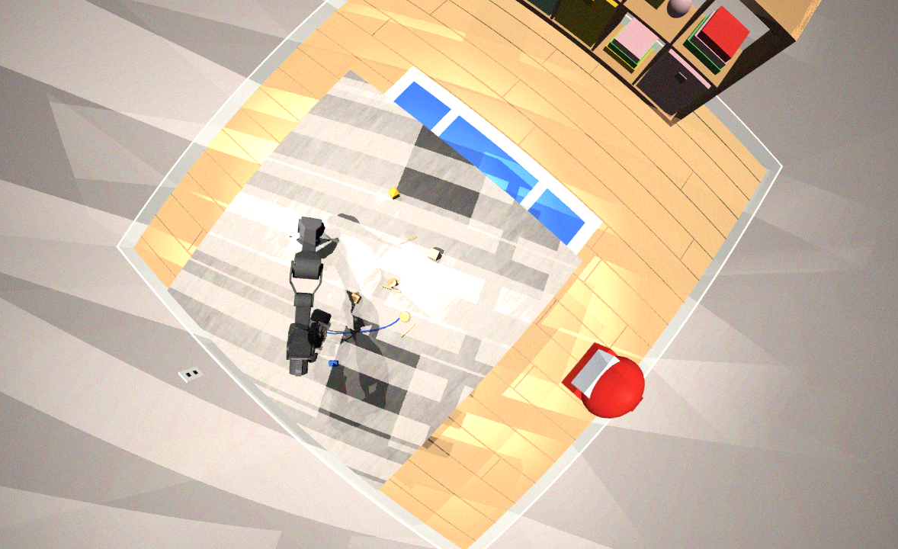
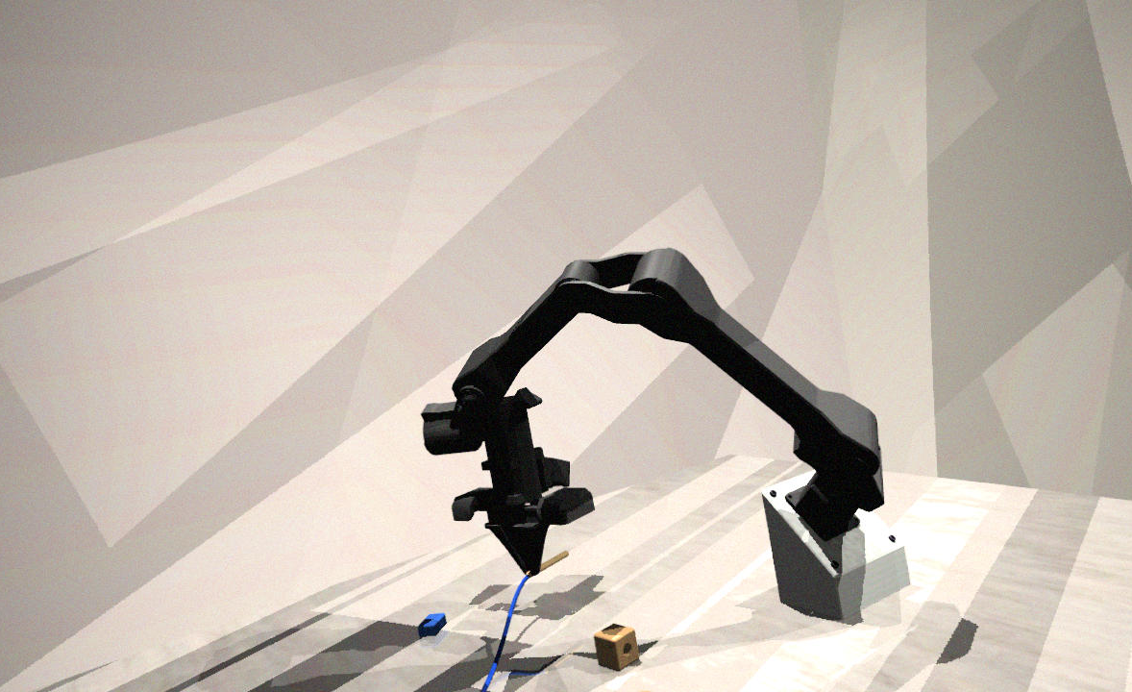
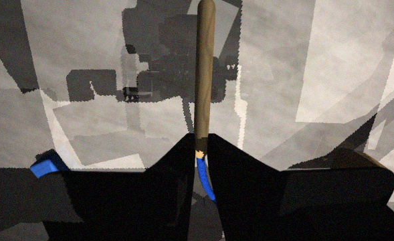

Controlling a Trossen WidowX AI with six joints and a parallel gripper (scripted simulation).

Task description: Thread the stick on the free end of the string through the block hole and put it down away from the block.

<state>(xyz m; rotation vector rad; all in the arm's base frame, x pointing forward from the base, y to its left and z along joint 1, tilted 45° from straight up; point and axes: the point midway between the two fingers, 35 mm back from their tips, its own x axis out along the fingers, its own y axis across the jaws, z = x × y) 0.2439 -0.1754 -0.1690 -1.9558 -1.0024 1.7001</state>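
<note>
My gripper tip is 100 mm to the left of the blue piece, 90 mm short of it and 50 mm above it. Also, from my gripper tip: yellow cube (590 mm to the left, 120 mm behind, 40 mm below); then wooden cylinder (310 mm to the left, 90 mm ahead, 40 mm below); then round button (230 mm to the left, 210 mm ahead, 50 mm below).
</note>
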